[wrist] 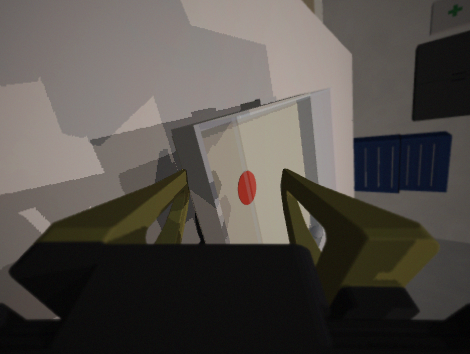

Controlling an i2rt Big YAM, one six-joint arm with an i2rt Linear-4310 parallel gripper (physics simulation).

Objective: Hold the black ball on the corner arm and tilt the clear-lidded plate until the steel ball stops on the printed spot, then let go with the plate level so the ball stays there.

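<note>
The clear-lidded plate (307, 125) shows beyond the fingers, turned at an angle in the view, with a pale floor and raised walls. The red printed spot (247, 188) shows between the fingertips, with no ball on it. A grey rounded thing, which looks like the steel ball (317, 233), shows partly through the opening of the right finger, near the plate's right wall. My gripper (235, 177) is shut on the black ball, with its olive fingers standing apart; the ball itself and the corner arm are hidden behind the dark gripper body. The plate's near part is hidden too.
A pale table top (310, 55) with broad shadows lies under and around the plate. Beyond its right edge are a blue ribbed object (382, 165), a dark box (442, 80) and a grey item with a green cross (455, 10).
</note>
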